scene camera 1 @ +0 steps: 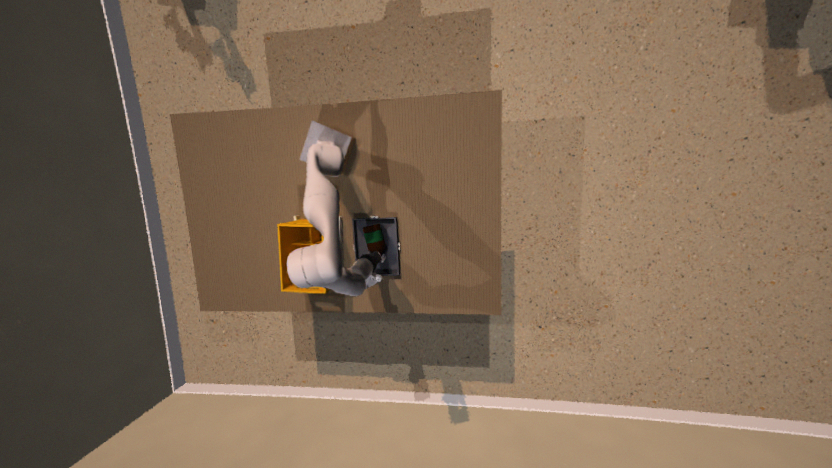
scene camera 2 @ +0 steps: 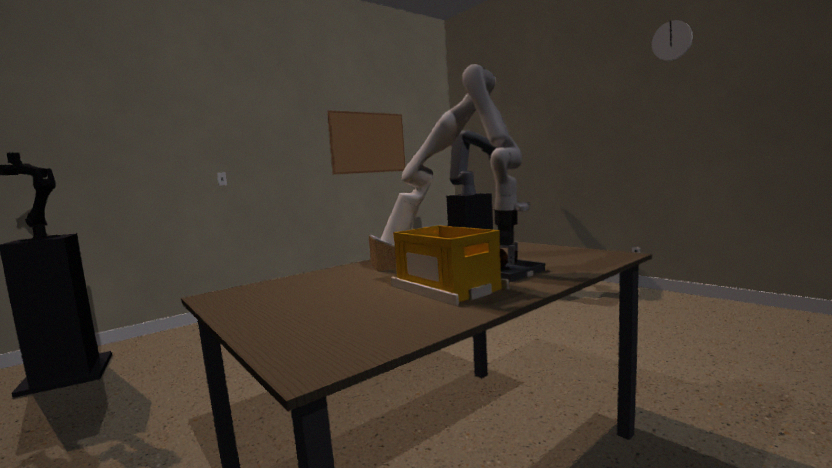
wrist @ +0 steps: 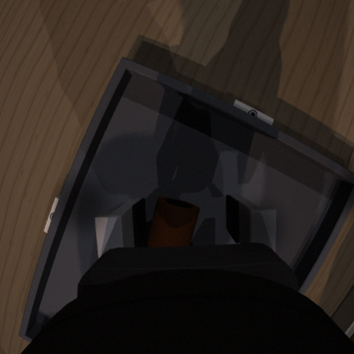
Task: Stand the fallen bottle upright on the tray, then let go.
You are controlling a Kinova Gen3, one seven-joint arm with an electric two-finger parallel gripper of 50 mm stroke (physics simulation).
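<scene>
There's a brown bottle [wrist: 173, 221] here, and you'd also find my gripper [scene camera 2: 512, 262], which appears in the wrist view [wrist: 185, 213] too.
</scene>
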